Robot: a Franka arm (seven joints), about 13 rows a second.
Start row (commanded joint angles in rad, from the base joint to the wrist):
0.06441 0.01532 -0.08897 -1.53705 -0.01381 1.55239 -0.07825
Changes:
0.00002 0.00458 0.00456 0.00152 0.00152 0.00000 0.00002
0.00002 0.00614 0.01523 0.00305 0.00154 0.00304 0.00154
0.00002 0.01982 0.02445 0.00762 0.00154 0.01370 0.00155
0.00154 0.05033 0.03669 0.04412 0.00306 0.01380 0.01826
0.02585 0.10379 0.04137 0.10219 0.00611 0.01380 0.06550
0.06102 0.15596 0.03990 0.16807 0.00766 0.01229 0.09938
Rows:
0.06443 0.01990 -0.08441 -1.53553 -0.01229 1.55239 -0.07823
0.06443 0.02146 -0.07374 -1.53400 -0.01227 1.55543 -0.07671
0.06443 0.03514 -0.06452 -1.52943 -0.01227 1.56609 -0.07670
0.06595 0.06565 -0.05228 -1.49293 -0.01075 1.56619 -0.05999
0.09026 0.11911 -0.04760 -1.43486 -0.00770 1.56619 -0.01275
0.12543 0.17128 -0.04907 -1.36898 -0.00615 1.56468 0.02113

